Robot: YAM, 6 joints.
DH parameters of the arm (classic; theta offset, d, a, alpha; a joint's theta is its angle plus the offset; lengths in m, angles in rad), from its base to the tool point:
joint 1: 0 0.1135 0.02 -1.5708
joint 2: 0 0 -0.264 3.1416
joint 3: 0.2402 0 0.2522 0
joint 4: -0.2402 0 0.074 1.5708
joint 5: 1.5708 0 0 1.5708
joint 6: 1.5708 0.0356 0 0
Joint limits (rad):
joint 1: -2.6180..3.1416
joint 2: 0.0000..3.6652
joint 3: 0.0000..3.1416
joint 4: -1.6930..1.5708
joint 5: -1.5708..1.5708
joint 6: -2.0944..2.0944
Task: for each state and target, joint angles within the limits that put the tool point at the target. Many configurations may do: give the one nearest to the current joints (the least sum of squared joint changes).
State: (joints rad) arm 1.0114 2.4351 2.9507 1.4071 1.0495 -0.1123
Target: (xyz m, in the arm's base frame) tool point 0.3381 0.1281 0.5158
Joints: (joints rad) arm 0.4607 2.5318 3.1416 1.5708 1.5380 -0.1123
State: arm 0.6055 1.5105 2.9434 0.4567 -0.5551 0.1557
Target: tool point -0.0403 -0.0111 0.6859
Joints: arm 0.7294 1.7418 3.1416 1.1216 -0.5491 0.1557
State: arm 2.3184 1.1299 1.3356 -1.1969 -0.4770 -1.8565
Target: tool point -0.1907 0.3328 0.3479
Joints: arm 2.0525 1.7459 1.7204 -0.8160 -0.4298 -1.8565
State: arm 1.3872 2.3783 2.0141 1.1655 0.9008 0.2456
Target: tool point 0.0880 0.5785 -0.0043
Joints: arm 1.4619 3.0308 2.1525 0.9107 0.7628 0.2456
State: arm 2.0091 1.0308 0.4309 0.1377 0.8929 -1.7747
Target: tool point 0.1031 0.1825 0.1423
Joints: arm 1.1937 1.2722 0.3619 0.1303 0.9352 -1.7747
